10 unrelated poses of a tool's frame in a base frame.
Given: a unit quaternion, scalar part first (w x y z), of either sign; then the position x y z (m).
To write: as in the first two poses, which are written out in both.
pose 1, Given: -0.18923, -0.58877, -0.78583, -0.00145, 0.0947, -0.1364, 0.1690
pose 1, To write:
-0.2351, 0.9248, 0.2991, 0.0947
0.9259, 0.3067, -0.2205, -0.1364
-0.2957, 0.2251, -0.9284, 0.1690
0, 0, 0, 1

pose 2, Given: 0.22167, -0.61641, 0.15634, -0.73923, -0.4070, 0.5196, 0.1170
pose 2, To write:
-0.1418, 0.1350, 0.9806, -0.4070
-0.5205, -0.8528, 0.0421, 0.5196
0.8420, -0.5044, 0.1912, 0.1170
0, 0, 0, 1

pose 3, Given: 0.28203, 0.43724, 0.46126, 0.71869, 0.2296, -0.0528, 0.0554
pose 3, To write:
-0.4586, -0.0020, 0.8887, 0.2296
0.8088, -0.4154, 0.4164, -0.0528
0.3683, 0.9096, 0.1921, 0.0554
0, 0, 0, 1

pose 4, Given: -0.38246, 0.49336, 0.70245, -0.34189, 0.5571, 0.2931, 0.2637
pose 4, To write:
-0.2206, 0.4316, -0.8747, 0.5571
0.9546, 0.2794, -0.1029, 0.2931
0.2000, -0.8577, -0.4737, 0.2637
0, 0, 0, 1

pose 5, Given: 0.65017, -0.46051, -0.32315, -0.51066, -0.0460, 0.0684, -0.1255
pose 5, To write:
0.2696, 0.9617, 0.0501, -0.0460
-0.3664, 0.0543, 0.9289, 0.0684
0.8905, -0.2688, 0.3670, -0.1255
0, 0, 0, 1

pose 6, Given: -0.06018, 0.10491, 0.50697, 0.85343, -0.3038, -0.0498, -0.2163
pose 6, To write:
-0.9707, 0.2091, 0.1180, -0.3038
0.0037, -0.4787, 0.8780, -0.0498
0.2401, 0.8527, 0.4639, -0.2163
0, 0, 0, 1

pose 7, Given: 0.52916, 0.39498, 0.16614, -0.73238, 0.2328, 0.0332, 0.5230
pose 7, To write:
-0.1280, 0.9063, -0.4027, 0.2328
-0.6438, -0.3848, -0.6614, 0.0332
-0.7544, 0.1747, 0.6328, 0.5230
0, 0, 0, 1

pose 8, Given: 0.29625, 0.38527, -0.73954, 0.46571, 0.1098, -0.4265, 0.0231
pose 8, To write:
-0.5276, -0.8458, -0.0793, 0.1098
-0.2939, 0.2694, -0.9171, -0.4265
0.7970, -0.4605, -0.3907, 0.0231
0, 0, 0, 1

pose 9, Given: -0.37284, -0.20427, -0.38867, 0.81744, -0.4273, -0.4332, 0.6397
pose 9, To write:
-0.6385, 0.7683, -0.0441, -0.4273
-0.4508, -0.4199, -0.7877, -0.4332
-0.6238, -0.4831, 0.6144, 0.6397
0, 0, 0, 1

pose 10, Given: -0.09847, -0.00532, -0.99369, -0.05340, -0.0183, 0.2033, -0.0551
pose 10, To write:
-0.9806, 0.0001, 0.1963, -0.0183
0.0211, 0.9942, 0.1051, 0.2033
-0.1951, 0.1072, -0.9749, -0.0551
0, 0, 0, 1

